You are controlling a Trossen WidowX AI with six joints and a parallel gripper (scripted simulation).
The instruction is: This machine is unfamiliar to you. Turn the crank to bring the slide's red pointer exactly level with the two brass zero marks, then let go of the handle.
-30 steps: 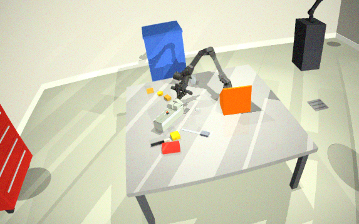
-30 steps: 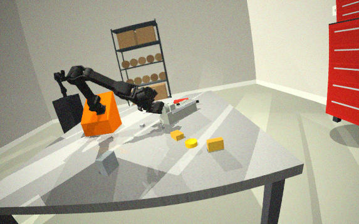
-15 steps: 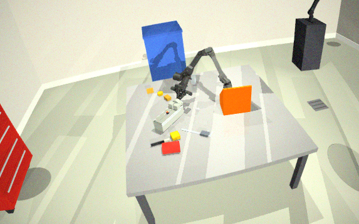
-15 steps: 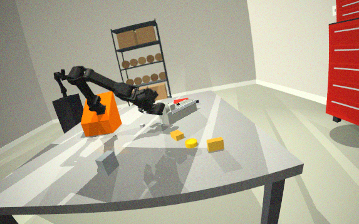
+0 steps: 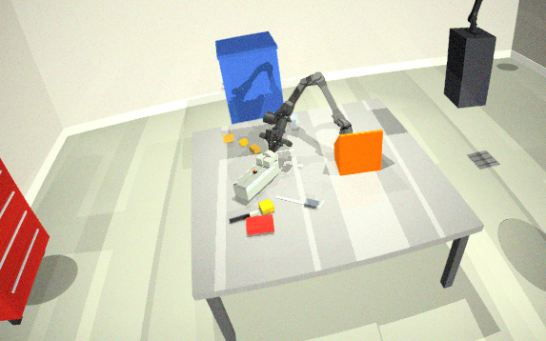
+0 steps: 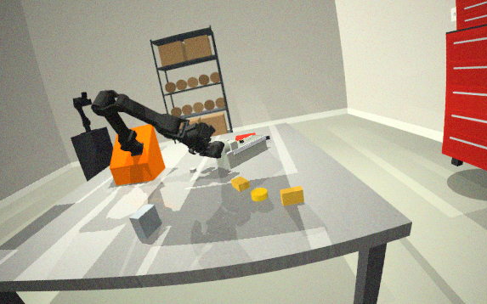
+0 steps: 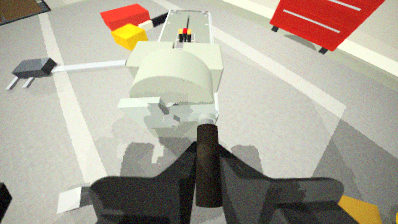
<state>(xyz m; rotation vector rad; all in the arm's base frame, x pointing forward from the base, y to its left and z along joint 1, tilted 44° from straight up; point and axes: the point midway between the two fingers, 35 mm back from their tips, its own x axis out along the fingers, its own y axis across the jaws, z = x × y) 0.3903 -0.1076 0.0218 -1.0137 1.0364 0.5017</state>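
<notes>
Right now my gripper tip is 15 cm to the right of the red pointer, 9 cm short of it and 1 cm below it. The rest, counted from my gripper tip: dark brown crank handle (2 cm above, 1 cm to the right, 1 cm behind); yellow block (34 cm to the left, 6 cm below, 5 cm ahead); grey cube (38 cm to the right, 17 cm behind, 4 cm below).
</notes>
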